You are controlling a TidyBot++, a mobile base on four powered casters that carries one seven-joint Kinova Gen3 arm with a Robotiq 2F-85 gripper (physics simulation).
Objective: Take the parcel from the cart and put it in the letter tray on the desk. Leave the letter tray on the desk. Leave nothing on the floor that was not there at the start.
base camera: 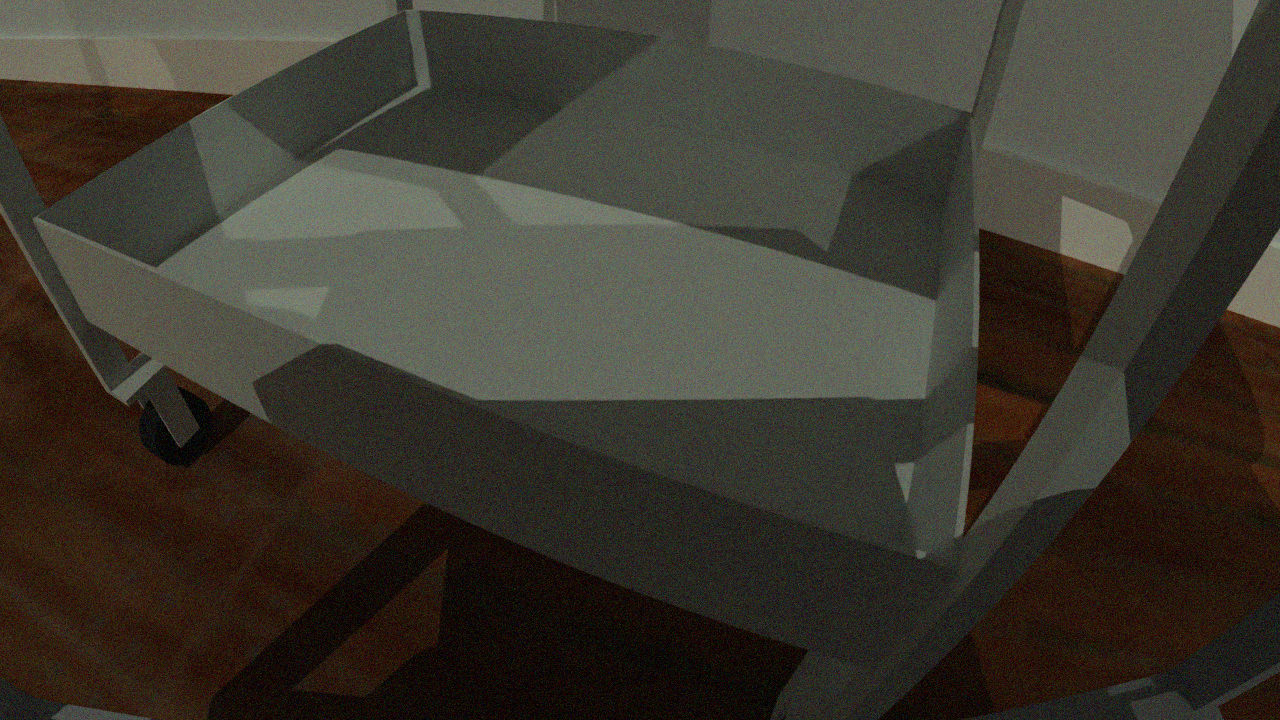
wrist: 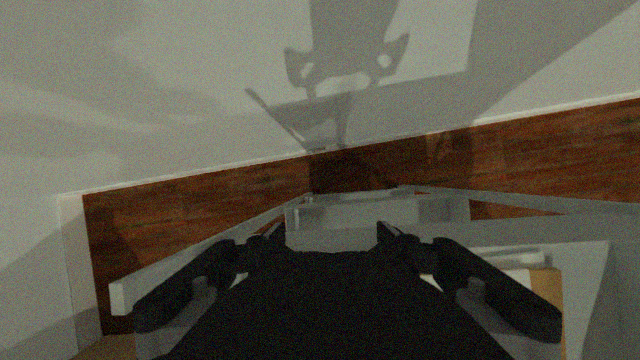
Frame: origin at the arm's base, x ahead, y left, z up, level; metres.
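Where they show: gripper, between the fingertips: [wrist: 330, 231].
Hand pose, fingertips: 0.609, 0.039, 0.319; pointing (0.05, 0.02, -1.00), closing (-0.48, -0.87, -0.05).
After its pixels a point has its place, as x, y, z.
The grey metal cart [base camera: 537, 483] @(0.220, 0.023, -0.222) [wrist: 505, 229] @(0.525, -0.104, 0.300) shows its lower tray in the base view, and no parcel shows on that tray. In the wrist view its upper part lies below and ahead of my gripper [wrist: 331, 236] @(0.609, 0.039, 0.319). The gripper is open, and pale cart surface shows between its fingertips. A tan block [wrist: 547, 287] @(0.436, -0.124, 0.276) with a white area beside it shows at the lower right of the wrist view, partly hidden by the right finger; it may be the parcel, but I cannot tell. The letter tray cannot be made out in either view.
A cart upright [base camera: 1109, 358] @(0.166, -0.086, -0.118) stands close on the right of the base view, and a black caster [base camera: 170, 434] @(0.351, 0.287, -0.364) shows at the left. A white wall [wrist: 175, 100] @(0.882, 0.163, 0.238) rises behind the cart, with arm and gripper shadows on it. A tan surface [wrist: 110, 348] @(0.474, 1.554, -0.307) shows at the wrist view's lower left.
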